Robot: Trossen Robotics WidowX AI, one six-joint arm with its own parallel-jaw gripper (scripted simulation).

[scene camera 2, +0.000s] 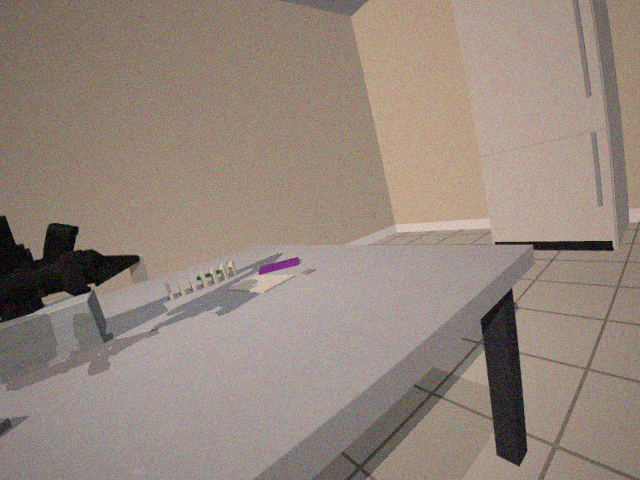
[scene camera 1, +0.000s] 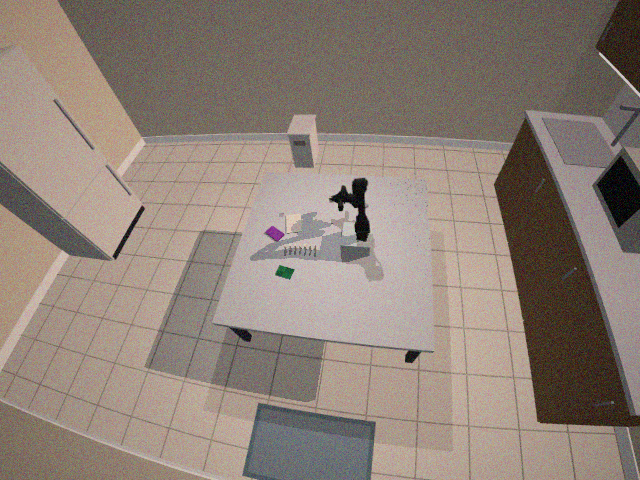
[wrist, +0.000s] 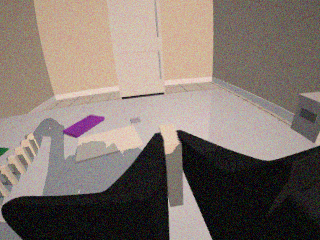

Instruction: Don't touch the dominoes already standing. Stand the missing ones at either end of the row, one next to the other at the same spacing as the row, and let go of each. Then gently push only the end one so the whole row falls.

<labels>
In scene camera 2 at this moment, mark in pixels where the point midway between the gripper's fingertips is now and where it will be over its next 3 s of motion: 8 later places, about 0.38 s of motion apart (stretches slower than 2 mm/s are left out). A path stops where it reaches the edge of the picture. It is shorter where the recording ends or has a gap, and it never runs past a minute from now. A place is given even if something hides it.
My gripper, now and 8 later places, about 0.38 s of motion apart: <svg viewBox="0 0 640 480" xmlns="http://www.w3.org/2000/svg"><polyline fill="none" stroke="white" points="139,257 146,272 154,288 160,304 163,312 163,312 156,289 187,289 208,287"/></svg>
</labels>
